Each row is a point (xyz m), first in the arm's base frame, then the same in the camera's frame.
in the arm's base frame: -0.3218 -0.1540 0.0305
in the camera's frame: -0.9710 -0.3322 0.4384
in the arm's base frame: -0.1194 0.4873 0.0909
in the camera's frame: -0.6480 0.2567 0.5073
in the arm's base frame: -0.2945 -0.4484 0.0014
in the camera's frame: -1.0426 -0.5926 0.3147
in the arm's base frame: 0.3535 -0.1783 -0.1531
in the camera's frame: -0.6742 -0.2349 -0.1883
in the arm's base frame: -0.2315 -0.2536 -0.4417
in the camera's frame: -1.2794 -0.2455 0.0664
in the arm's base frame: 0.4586 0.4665 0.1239
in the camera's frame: -0.2556 0.2707 0.0813
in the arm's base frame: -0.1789 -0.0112 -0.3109
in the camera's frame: -1.0941 -0.0641 0.1733
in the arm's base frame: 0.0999 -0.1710 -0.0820
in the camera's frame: -0.7845 -0.2739 0.0478
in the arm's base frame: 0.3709 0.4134 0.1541
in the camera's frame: -0.3025 0.2035 0.1500
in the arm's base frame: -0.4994 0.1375 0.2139
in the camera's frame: -0.8848 -0.1425 0.7651
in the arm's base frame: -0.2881 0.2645 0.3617
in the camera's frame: -0.6114 -0.0619 0.7276
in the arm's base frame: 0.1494 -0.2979 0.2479
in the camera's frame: -0.5418 -0.5081 0.1648
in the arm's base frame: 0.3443 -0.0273 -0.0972
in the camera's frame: -0.6045 -0.1159 -0.1047
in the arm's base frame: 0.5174 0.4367 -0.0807
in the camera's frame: -0.3734 0.3222 -0.0909
